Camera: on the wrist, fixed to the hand. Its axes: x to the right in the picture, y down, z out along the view.
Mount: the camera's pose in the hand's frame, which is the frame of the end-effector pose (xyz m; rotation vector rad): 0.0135 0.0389 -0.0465 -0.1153 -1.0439 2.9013
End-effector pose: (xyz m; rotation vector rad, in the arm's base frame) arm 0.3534 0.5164 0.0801 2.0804 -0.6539 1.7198
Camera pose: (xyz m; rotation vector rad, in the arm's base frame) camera 0.2958 0.5081 0.1017 -0.0050 1.8016 0.1621
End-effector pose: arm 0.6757 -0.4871 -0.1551 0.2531 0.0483 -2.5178
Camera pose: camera 0.6951 -0.5223 -0.2024 -0.6441 -0.3204 0.4627
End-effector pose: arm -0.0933 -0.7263 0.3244 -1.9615 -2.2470 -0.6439
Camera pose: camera -0.0676 -0.7276 0.3809 2.3494 -1.7284 -0.6791
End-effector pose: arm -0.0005 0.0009 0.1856 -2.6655 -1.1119 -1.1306
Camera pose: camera 0.0020 -0.0336 0.2372 -1.3631 2.2610 0.8033
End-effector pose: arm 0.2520 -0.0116 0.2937 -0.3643 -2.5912 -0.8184
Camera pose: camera 0.2675 -0.0066 0.3536 3.0092 -0.1234 -0.5767
